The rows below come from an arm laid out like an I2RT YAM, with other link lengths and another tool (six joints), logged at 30 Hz.
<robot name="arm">
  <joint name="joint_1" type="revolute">
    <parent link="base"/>
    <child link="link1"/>
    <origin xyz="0 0 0.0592"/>
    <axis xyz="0 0 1"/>
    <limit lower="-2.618" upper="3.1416"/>
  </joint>
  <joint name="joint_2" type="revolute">
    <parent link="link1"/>
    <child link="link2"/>
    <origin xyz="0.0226 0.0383 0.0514"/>
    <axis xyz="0 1 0"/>
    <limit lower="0" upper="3.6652"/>
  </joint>
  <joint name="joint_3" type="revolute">
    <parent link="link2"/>
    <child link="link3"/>
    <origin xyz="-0.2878 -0.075 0"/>
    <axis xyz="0 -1 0"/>
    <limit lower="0" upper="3.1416"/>
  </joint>
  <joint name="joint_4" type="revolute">
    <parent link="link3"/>
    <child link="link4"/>
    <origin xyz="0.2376 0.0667 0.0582"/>
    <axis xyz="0 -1 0"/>
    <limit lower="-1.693" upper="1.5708"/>
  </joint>
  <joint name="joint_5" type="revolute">
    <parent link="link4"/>
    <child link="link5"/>
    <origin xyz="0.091 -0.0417 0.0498"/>
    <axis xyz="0 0 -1"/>
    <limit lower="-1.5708" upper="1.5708"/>
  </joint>
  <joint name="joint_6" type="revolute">
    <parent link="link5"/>
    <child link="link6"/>
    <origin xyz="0.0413 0 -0.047"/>
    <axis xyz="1 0 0"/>
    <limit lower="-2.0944" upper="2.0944"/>
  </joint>
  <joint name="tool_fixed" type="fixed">
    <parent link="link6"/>
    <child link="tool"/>
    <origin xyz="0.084 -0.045 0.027" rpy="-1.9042 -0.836 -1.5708"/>
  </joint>
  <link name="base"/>
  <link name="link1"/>
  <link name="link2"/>
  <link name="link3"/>
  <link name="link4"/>
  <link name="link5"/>
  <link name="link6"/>
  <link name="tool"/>
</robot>
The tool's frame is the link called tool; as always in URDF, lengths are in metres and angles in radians.
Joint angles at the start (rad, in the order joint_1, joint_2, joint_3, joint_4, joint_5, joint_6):
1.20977 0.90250 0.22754 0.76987 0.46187 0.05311
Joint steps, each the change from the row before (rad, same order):
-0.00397 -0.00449 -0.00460 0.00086 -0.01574 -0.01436
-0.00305 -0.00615 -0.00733 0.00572 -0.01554 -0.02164
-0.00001 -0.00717 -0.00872 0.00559 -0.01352 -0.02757
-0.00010 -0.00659 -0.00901 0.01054 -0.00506 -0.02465
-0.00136 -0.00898 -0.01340 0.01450 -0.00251 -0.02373
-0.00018 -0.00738 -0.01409 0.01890 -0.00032 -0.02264
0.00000 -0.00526 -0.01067 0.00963 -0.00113 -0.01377
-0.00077 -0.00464 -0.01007 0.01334 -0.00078 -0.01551
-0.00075 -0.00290 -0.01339 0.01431 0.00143 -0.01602
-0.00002 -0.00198 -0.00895 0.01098 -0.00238 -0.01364
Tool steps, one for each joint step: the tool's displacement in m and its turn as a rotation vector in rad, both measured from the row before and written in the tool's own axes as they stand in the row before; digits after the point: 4 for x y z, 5 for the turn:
-0.0005 -0.0005 -0.0004 0.00897 -0.00257 -0.01610
-0.0002 -0.0008 -0.0012 0.01197 0.00127 -0.02071
-0.0007 -0.0010 -0.0017 0.01247 0.00246 -0.02657
0.0005 -0.0004 -0.0020 0.00861 0.00926 -0.01943
0.0008 0.0009 -0.0025 0.00680 0.01259 -0.01665
0.0009 0.0009 -0.0027 0.00701 0.01407 -0.01397
-0.0003 0.0012 -0.0016 0.00323 0.00624 -0.01064
0.0005 0.0008 -0.0018 0.00433 0.00964 -0.00986
-0.0005 0.0019 -0.0016 0.00028 0.00870 -0.01244
-0.0004 0.0006 -0.0013 0.00403 0.00555 -0.01083

